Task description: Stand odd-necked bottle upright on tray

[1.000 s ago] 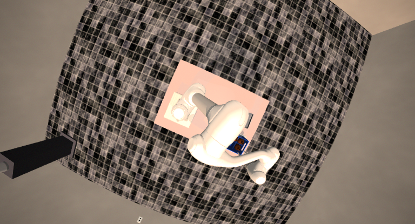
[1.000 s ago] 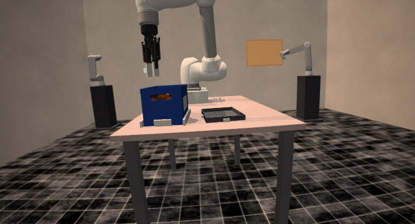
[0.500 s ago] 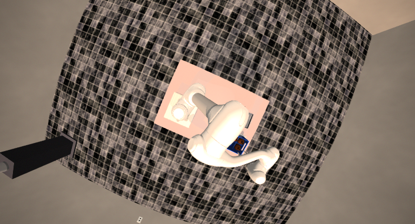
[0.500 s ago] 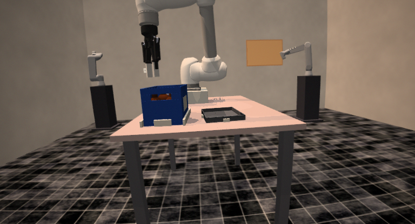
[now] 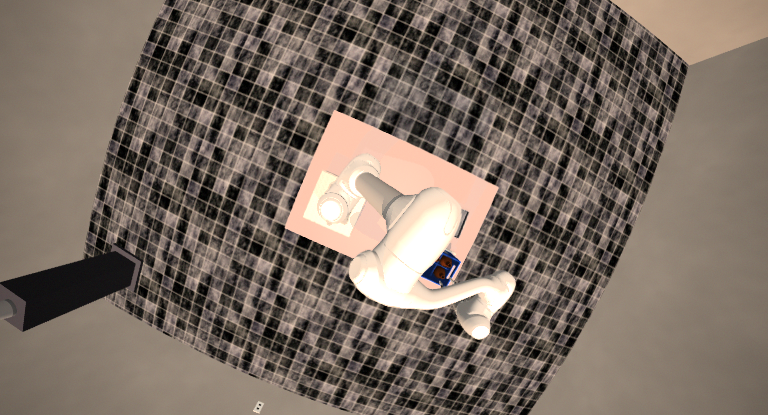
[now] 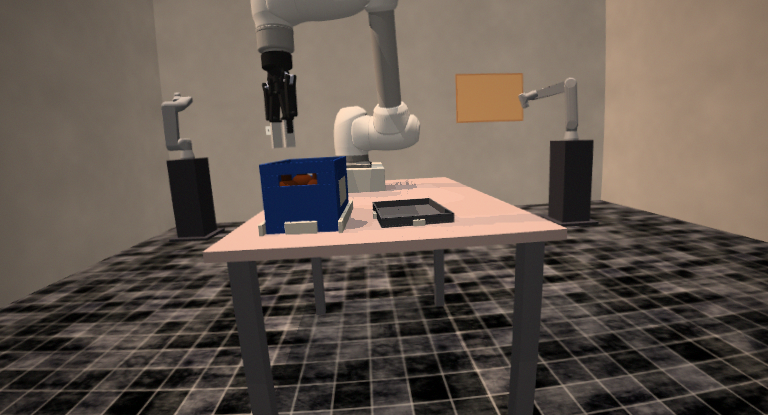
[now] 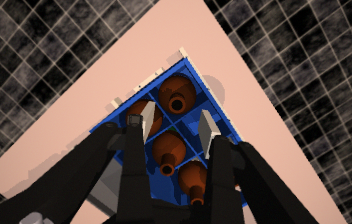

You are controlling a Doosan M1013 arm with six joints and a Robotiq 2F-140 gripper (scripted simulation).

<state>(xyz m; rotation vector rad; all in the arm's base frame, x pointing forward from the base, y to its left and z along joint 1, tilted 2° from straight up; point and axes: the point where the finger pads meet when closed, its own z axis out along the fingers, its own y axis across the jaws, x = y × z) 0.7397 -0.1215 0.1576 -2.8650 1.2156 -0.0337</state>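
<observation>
My gripper is now 9 cm past the blue crate, 4 cm to the right of it and 16 cm above it. Also, from my hand: dark tray 9 cm behind, 32 cm to the left, 23 cm below; bottle 18 cm behind, 9 cm to the left, 16 cm below.
</observation>
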